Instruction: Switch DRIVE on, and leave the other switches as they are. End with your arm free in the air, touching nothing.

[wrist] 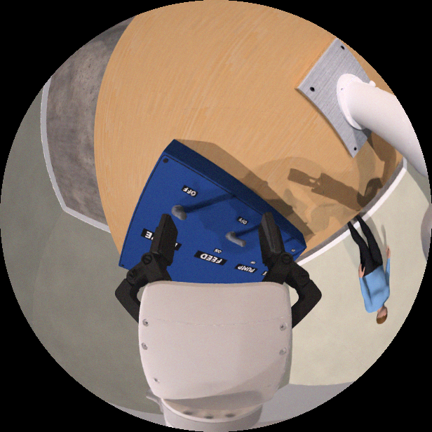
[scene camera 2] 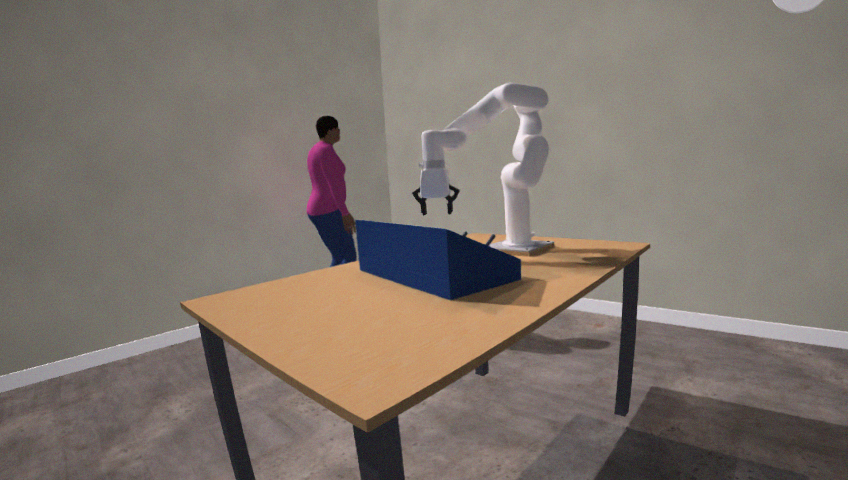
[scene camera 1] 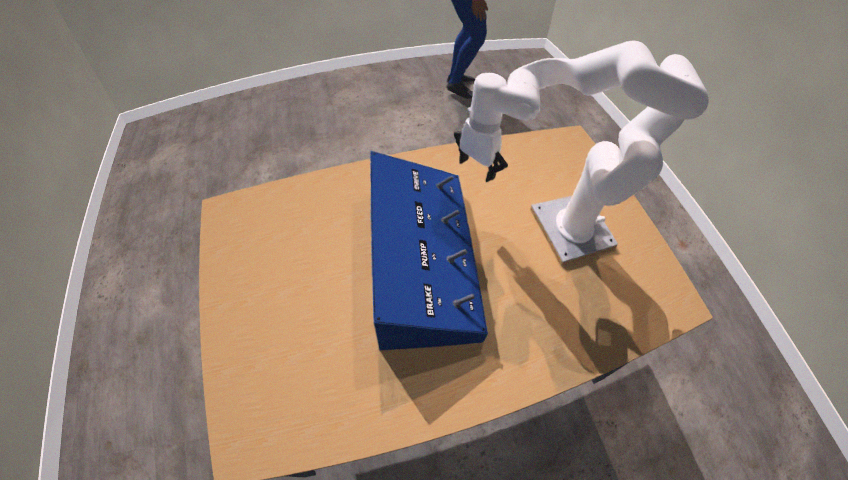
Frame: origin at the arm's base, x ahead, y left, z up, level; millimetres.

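Seen in the pictures: gripper, fingertip midpoint: [scene camera 2: 437, 214] [scene camera 1: 476, 170]; arm's base at its link origin: [scene camera 2: 518, 244] [scene camera 1: 574, 226].
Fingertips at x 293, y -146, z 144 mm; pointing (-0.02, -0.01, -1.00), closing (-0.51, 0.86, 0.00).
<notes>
Pixels of each thing's top centre, then the offset from my fingertips to it. Level surfaces: height alone.
- DRIVE lever at its top centre: [scene camera 1: 446, 176] dx +74, dy -25, dz -36 mm
- FEED lever at its top centre: [scene camera 1: 452, 211] dx +94, dy +93, dz -36 mm
- PUMP lever at its top centre: [scene camera 1: 459, 250] dx +113, dy +211, dz -36 mm
- BRAKE lever at its top centre: [scene camera 1: 466, 295] dx +133, dy +330, dz -36 mm
- wooden table at its surface level: dz -166 mm
The blue sloped console [scene camera 1: 395, 255] [scene camera 2: 401, 252] [wrist: 145, 205] carries levers labelled DRIVE, FEED, PUMP and BRAKE. The DRIVE lever [scene camera 1: 445, 183] [wrist: 179, 212] is at the console's far end in scene view 1. It leans to the OFF side, parallel to the FEED lever [scene camera 1: 450, 217] [wrist: 235, 238], the PUMP lever [scene camera 1: 457, 258] and the BRAKE lever [scene camera 1: 462, 301]. My gripper [scene camera 1: 476, 168] [scene camera 2: 437, 212] [wrist: 216, 221] is open and empty, pointing down in the air above the console's DRIVE end, touching nothing. In the wrist view a finger partly hides the DRIVE label.
The console stands on the wooden table [scene camera 1: 279, 285] [scene camera 2: 333, 339] [wrist: 200, 75]. My arm's base plate [scene camera 1: 547, 220] [wrist: 325, 85] is on the console's lever side. A person in pink [scene camera 2: 326, 178] stands beyond the table; another in blue [wrist: 375, 285] shows in the wrist view.
</notes>
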